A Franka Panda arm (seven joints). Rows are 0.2 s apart.
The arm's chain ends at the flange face. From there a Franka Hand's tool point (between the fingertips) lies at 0.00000 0.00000 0.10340 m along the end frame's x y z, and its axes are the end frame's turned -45 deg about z.
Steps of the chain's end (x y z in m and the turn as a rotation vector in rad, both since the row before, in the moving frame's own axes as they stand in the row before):
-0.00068 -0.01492 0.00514 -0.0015 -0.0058 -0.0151
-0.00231 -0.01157 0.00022 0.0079 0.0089 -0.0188
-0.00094 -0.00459 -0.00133 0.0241 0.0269 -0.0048
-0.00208 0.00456 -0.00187 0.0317 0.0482 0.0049
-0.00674 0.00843 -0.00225 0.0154 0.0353 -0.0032
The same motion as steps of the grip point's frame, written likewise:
0.00953 -0.01134 0.00514 0.0030 -0.0052 -0.0151
0.00778 -0.00975 0.00021 -0.0007 0.0119 -0.0188
0.00631 -0.00371 -0.00140 -0.0020 0.0361 -0.0048
0.00114 0.00297 -0.00204 -0.0117 0.0565 0.0049
-0.00702 0.00264 -0.00233 -0.0141 0.0359 -0.0032

